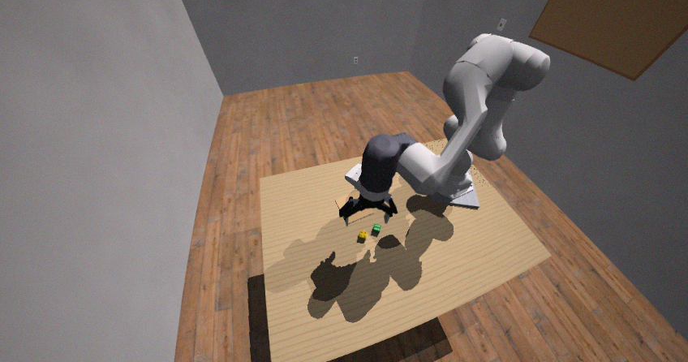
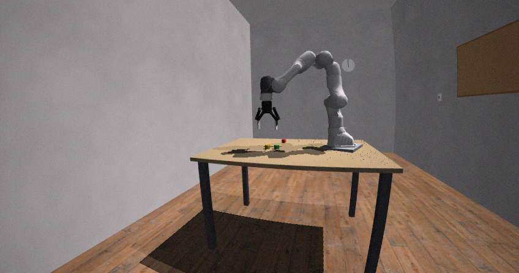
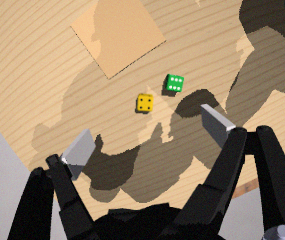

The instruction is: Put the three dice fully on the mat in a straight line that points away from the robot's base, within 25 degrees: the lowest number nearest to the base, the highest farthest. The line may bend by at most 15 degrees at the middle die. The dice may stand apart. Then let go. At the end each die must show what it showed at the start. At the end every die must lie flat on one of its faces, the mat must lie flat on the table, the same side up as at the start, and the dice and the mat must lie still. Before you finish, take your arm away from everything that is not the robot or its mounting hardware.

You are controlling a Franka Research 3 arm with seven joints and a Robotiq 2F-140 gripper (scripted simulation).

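Right now my hand is 140 mm above the yellow die. Round my hand: green die: 70 mm behind, 20 mm to the right, 140 mm below; then red die: 50 mm behind, 270 mm to the right, 140 mm below; then tan mat: 10 mm ahead, 150 mm to the right, 160 mm below.
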